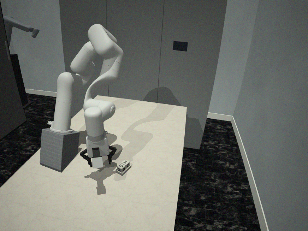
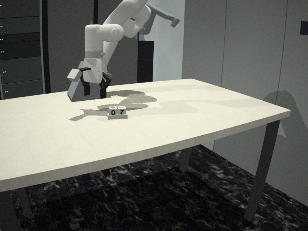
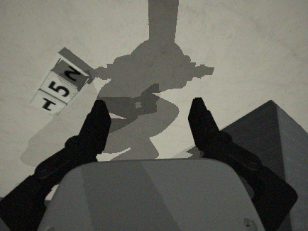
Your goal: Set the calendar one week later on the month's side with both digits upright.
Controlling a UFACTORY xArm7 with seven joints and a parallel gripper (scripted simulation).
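The digit cube lies 11 cm ahead of my hand, 6 cm to the left of it and 5 cm below it. Also, from my hand: tray: 10 cm ahead, 5 cm to the left, 7 cm below.
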